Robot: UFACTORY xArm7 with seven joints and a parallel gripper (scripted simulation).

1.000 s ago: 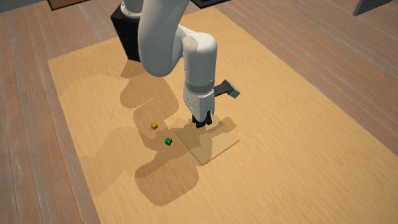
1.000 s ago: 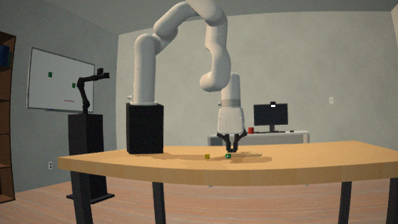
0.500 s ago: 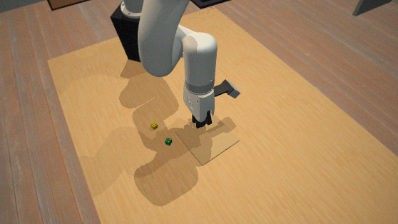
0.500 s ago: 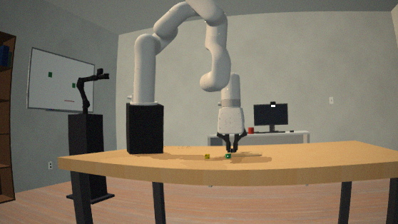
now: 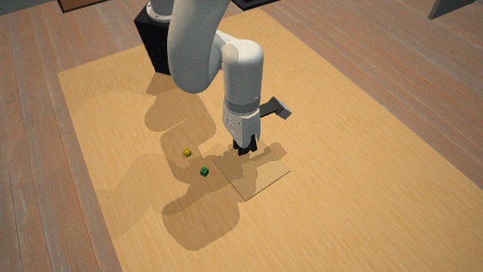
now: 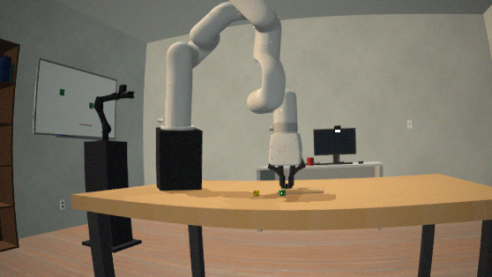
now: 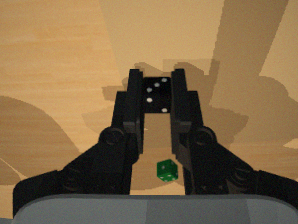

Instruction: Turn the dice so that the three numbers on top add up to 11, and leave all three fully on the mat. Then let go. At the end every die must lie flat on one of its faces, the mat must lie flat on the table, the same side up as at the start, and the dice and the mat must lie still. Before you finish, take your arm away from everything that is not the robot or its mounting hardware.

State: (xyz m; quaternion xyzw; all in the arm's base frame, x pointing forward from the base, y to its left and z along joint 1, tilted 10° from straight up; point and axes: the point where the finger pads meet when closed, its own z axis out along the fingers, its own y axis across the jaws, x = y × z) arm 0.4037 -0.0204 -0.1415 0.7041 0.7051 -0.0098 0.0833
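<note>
Now: hand 10 mm above the black die. The rest, counted from my hand: yellow die (60 mm behind, 120 mm to the right, 20 mm below); green die (10 mm ahead, 110 mm to the right, 20 mm below); tan mat (50 mm ahead, 30 mm below).
</note>
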